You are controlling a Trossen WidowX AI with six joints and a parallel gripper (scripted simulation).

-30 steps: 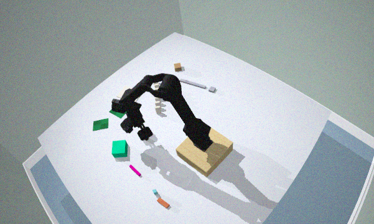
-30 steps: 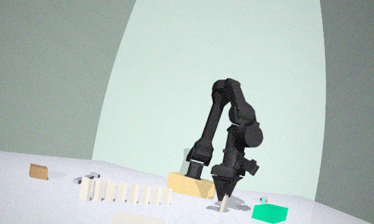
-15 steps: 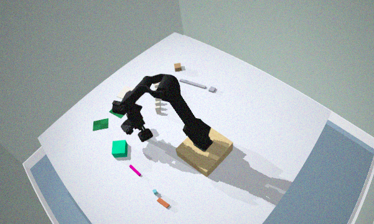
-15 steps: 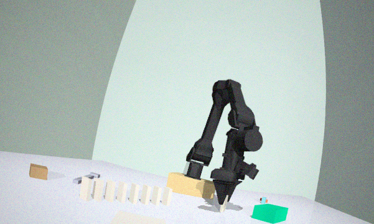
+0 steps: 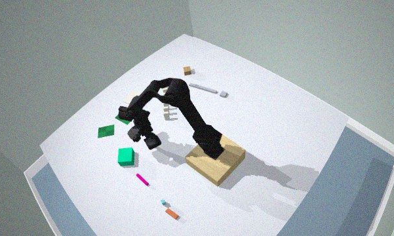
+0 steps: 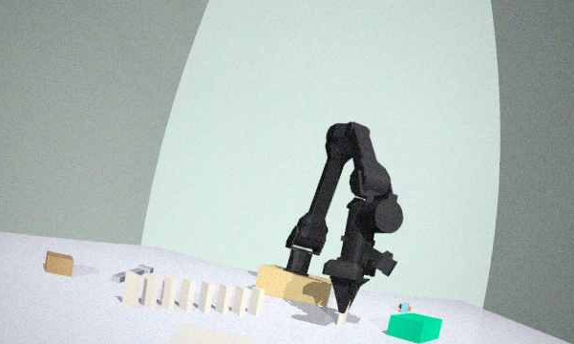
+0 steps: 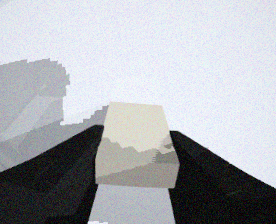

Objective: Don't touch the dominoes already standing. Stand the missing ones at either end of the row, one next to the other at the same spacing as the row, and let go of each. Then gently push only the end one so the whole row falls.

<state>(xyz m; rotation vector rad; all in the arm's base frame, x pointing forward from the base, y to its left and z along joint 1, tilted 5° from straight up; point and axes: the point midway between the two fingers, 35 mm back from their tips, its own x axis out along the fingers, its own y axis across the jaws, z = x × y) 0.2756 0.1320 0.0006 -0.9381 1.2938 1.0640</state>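
My gripper tip is now 4 cm short of the green block, 14 cm to the right of it and 1 cm above it. The rest, counted from my gripper tip: magenta stick: 11 cm behind, 16 cm to the left, 2 cm below; cream flat tile: 31 cm ahead, 15 cm to the right, 2 cm below; cyan cube: 26 cm behind, 18 cm to the left, 1 cm below.
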